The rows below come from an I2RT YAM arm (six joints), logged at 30 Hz.
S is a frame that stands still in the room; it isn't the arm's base.
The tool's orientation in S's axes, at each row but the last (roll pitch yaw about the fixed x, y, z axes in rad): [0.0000, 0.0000, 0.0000]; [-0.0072, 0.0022, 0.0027]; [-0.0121, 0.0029, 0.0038]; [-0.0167, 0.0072, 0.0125]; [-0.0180, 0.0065, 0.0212]
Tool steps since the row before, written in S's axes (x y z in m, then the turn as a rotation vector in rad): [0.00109, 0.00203, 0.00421, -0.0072, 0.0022, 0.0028]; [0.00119, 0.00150, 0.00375, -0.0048, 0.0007, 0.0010]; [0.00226, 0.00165, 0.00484, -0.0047, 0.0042, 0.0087]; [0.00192, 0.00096, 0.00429, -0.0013, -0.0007, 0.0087]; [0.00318, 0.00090, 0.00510, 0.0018, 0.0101, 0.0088]
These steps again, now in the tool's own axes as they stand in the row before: [0.00109, 0.00203, 0.00421, -0.0072, 0.0022, 0.0028]; [0.00119, 0.00147, 0.00376, -0.0048, 0.0007, 0.0010]; [0.00225, 0.00158, 0.00487, -0.0047, 0.0041, 0.0087]; [0.00190, 0.00086, 0.00432, -0.0014, -0.0008, 0.0087]; [0.00317, 0.00074, 0.00513, 0.0020, 0.0099, 0.0090]
